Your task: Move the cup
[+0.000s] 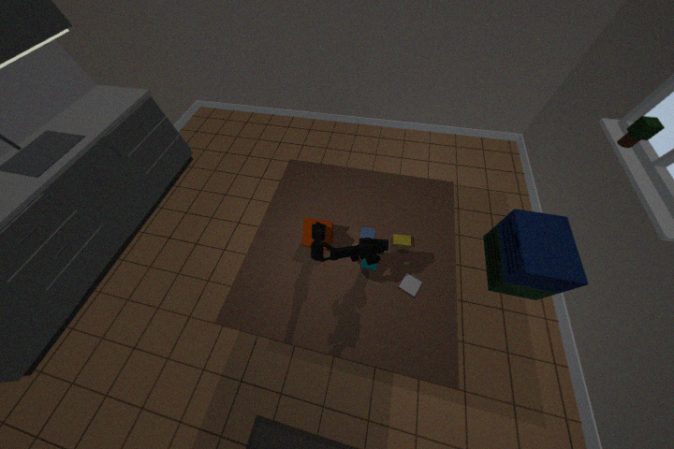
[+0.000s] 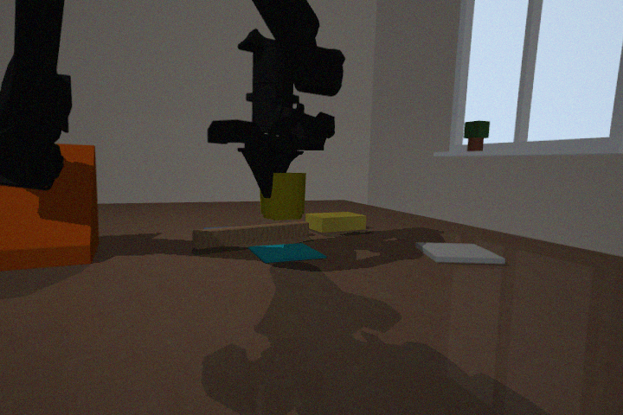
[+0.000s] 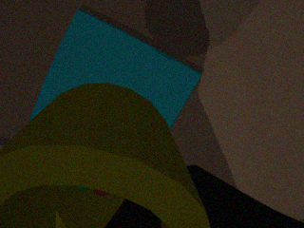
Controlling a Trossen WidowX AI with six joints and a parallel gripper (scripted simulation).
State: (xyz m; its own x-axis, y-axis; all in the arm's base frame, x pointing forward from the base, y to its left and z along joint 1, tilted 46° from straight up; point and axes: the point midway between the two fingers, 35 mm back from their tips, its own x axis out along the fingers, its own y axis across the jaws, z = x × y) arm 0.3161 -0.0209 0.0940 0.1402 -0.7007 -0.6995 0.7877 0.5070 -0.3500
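My gripper tip is now 30 mm short of the cyan pad, 10 mm to the right of it and 100 mm above it. Round my gripper tip: low wooden bar 10 mm behind, 110 mm to the left, 80 mm below; yellow-green cup 20 mm ahead, 20 mm to the left; blue pad 40 mm behind, 200 mm to the left, 100 mm below.
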